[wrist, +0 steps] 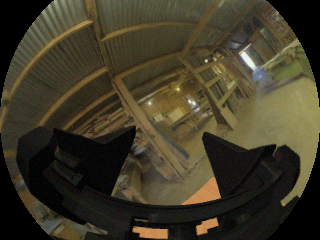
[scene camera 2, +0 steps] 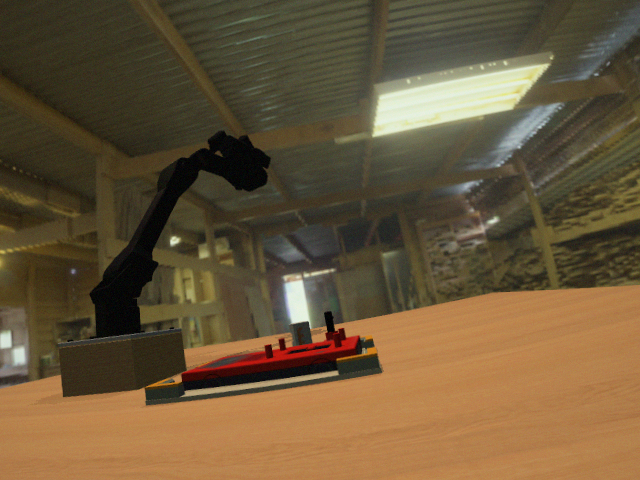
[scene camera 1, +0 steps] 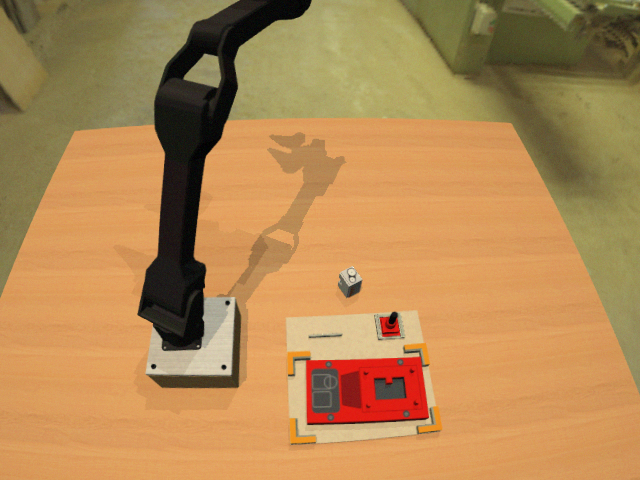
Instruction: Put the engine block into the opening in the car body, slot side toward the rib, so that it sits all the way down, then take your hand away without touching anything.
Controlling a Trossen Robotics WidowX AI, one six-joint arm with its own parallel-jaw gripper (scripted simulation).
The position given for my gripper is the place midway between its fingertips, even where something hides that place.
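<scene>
There is a red car body (scene camera 1: 363, 391) here, though in the wrist view it is out of frame. My gripper (wrist: 170, 132) holds nothing, and I have it open.
</scene>
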